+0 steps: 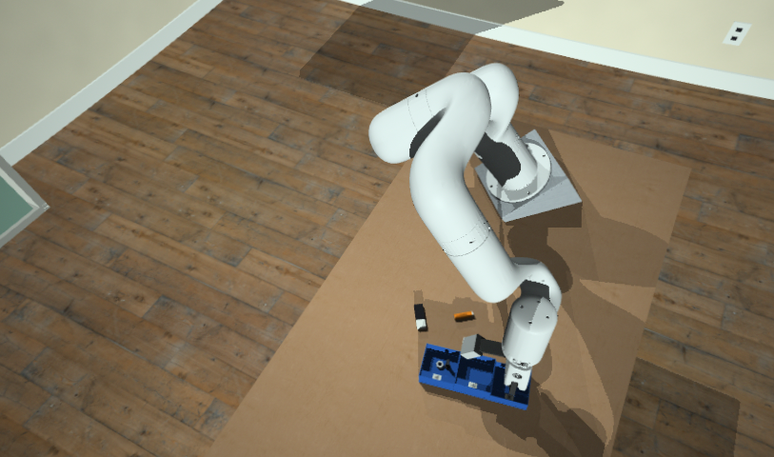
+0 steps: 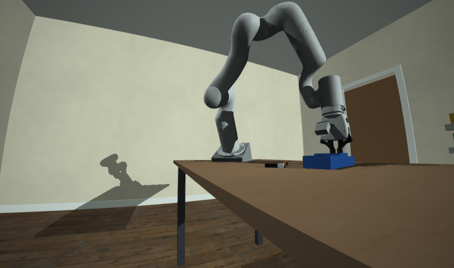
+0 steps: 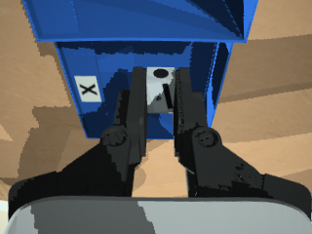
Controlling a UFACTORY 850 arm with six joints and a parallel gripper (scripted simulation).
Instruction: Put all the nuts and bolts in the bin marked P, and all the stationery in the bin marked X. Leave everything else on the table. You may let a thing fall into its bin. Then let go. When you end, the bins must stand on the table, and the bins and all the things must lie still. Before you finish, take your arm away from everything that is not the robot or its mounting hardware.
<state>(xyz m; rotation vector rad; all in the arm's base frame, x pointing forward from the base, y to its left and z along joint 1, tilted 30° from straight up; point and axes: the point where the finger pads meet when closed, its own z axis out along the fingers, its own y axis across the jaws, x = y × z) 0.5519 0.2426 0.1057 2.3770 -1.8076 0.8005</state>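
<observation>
Now: the black-and-white block 26 cm to the right of my hand, 6 cm behind it and 4 cm below it. Also, from my hand: black bolt (15 cm to the right, 3 cm below, 3 cm ahead); then blue bin (8 cm to the right, 2 cm below, 2 cm ahead); then nut (17 cm to the right, 4 cm below, 3 cm ahead).
</observation>
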